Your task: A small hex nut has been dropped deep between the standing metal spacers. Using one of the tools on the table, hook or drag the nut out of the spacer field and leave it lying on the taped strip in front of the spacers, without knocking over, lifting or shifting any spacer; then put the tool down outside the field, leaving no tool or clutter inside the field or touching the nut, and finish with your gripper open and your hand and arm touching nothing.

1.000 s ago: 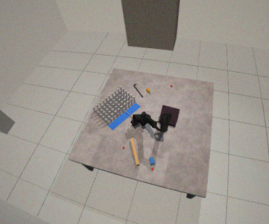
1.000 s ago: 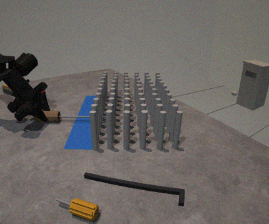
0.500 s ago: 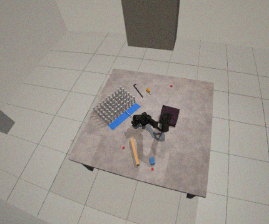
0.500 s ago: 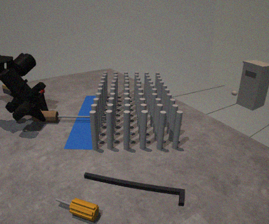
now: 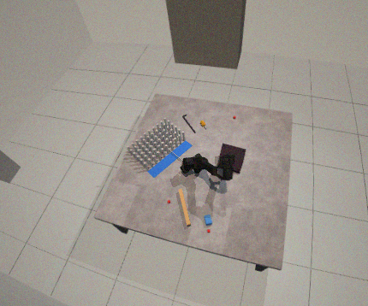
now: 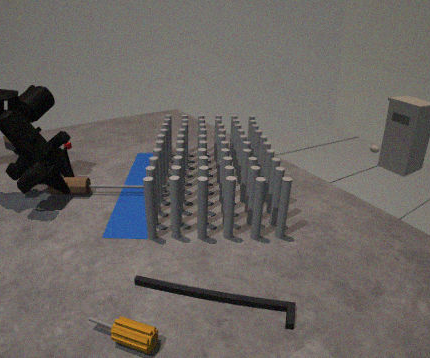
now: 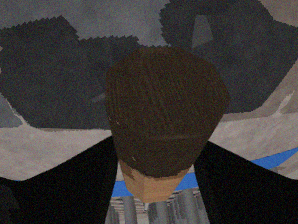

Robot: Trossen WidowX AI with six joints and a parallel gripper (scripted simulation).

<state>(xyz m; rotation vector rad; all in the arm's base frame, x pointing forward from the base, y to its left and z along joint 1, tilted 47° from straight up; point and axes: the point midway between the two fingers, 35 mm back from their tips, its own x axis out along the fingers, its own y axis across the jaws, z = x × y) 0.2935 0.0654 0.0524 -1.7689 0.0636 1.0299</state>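
My gripper tip is now 9 cm short of the brown-handled tool and 5 cm to the left of it. Also, from my gripper tip: blue taped strip: 15 cm ahead, 4 cm to the right, 1 cm below; then blue block: 25 cm behind, 38 cm to the left; then screwdriver: 3 cm behind, 42 cm to the right.
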